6 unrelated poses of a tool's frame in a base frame.
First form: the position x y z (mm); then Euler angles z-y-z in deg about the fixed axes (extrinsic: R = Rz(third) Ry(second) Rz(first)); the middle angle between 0 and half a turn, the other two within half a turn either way.
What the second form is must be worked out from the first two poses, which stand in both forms.
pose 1, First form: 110.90 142.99 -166.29 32.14 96.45 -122.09
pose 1, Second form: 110.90 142.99 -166.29 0.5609 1.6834 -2.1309
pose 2, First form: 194.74 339.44 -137.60 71.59 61.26 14.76
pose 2, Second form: 194.74 339.44 -137.60 1.2495 1.0692 0.2576
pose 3, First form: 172.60 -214.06 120.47 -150.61 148.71 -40.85
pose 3, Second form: 172.60 -214.06 120.47 -2.6286 2.5955 -0.7130
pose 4, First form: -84.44 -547.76 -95.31 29.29 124.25 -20.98
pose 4, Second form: -84.44 -547.76 -95.31 0.5112 2.1686 -0.3662
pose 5, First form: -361.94 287.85 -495.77 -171.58 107.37 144.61
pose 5, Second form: -361.94 287.85 -495.77 -2.9946 1.8740 2.5239
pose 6, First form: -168.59 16.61 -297.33 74.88 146.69 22.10
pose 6, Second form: -168.59 16.61 -297.33 1.3069 2.5602 0.3857
